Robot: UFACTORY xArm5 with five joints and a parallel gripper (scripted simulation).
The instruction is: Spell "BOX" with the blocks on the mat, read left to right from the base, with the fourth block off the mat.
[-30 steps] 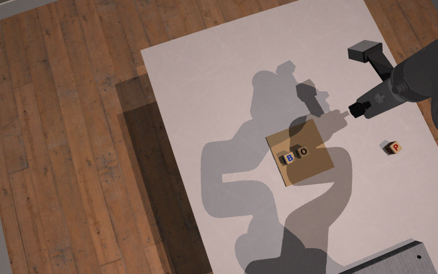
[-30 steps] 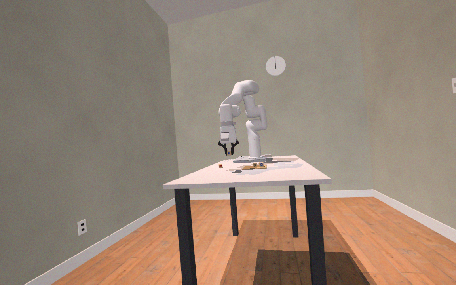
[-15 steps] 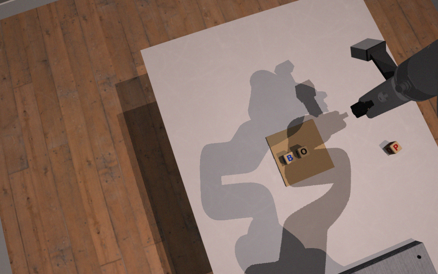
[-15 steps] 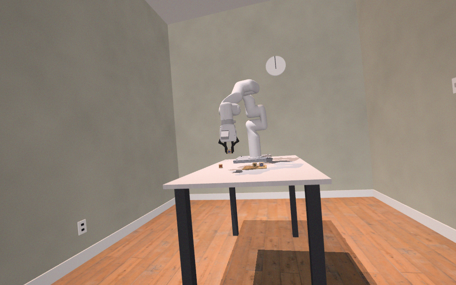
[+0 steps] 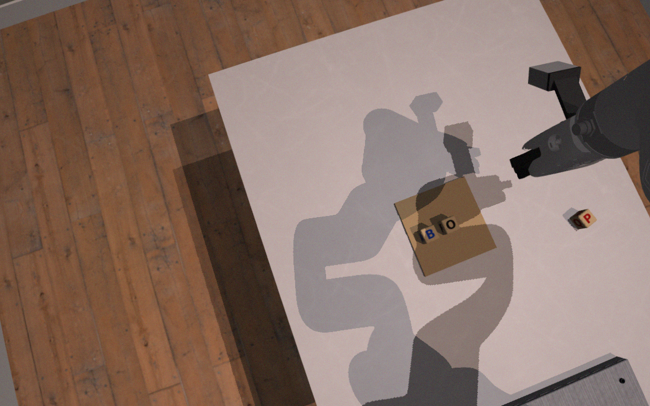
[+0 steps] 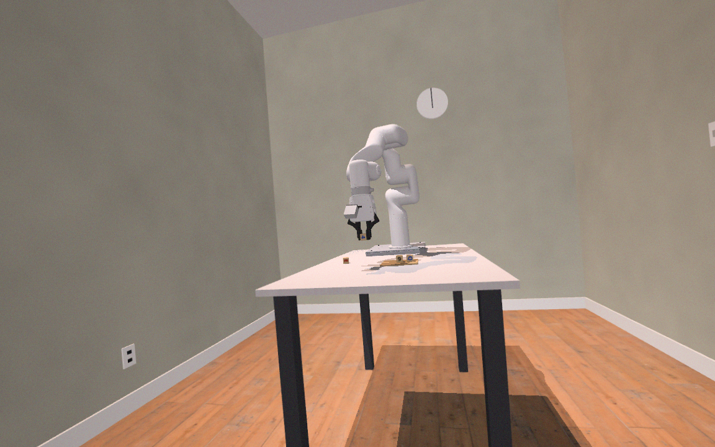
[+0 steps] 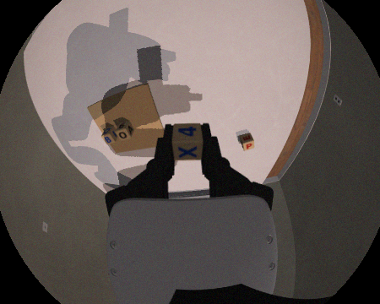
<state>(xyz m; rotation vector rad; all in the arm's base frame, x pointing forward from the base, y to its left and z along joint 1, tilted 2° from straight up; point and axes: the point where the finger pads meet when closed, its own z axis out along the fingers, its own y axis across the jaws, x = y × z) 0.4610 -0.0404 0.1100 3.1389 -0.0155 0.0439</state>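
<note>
The tan mat lies 6 cm behind my hand, 12 cm to the left of it and 12 cm below it.
</note>
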